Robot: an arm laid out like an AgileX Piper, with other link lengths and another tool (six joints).
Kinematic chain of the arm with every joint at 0, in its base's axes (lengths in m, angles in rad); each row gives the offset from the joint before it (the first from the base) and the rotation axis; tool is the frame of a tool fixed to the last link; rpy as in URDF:
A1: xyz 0 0 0.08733 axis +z
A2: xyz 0 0 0 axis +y
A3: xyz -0.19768 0 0.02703 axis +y
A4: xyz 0.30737 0 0.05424 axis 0.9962 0 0.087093
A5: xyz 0 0 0 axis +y
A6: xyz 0.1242 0 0.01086 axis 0.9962 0 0.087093
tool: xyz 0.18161 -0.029 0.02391 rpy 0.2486 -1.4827 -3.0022
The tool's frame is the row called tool.
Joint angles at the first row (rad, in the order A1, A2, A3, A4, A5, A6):
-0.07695, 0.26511, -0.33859, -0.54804, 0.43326, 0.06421
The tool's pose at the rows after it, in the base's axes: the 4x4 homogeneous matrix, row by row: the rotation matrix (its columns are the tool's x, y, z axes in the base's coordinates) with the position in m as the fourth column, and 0 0 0 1 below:
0.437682, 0.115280, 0.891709, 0.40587; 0.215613, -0.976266, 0.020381, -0.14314; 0.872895, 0.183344, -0.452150, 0.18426; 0, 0, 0, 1
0.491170, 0.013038, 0.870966, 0.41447; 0.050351, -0.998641, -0.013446, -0.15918; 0.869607, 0.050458, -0.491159, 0.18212; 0, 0, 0, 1
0.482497, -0.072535, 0.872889, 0.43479; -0.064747, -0.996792, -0.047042, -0.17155; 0.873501, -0.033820, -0.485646, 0.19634; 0, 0, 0, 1
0.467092, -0.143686, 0.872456, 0.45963; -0.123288, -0.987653, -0.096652, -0.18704; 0.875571, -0.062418, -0.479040, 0.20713; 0, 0, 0, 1
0.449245, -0.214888, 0.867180, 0.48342; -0.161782, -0.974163, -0.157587, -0.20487; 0.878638, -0.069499, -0.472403, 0.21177; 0, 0, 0, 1
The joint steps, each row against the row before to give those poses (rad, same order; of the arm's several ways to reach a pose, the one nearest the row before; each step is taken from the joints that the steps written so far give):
-0.00001, 0.22160, -0.20275, 0.00944, 0.14918, 0.12429
0.00000, 0.20942, -0.19767, -0.00417, 0.10122, 0.14352
0.00002, 0.20223, -0.20470, -0.02274, 0.05032, 0.12558
0.00001, 0.19230, -0.18155, -0.05932, 0.02692, 0.10679
-0.00002, 0.17951, -0.16252, -0.07698, 0.02552, 0.10475

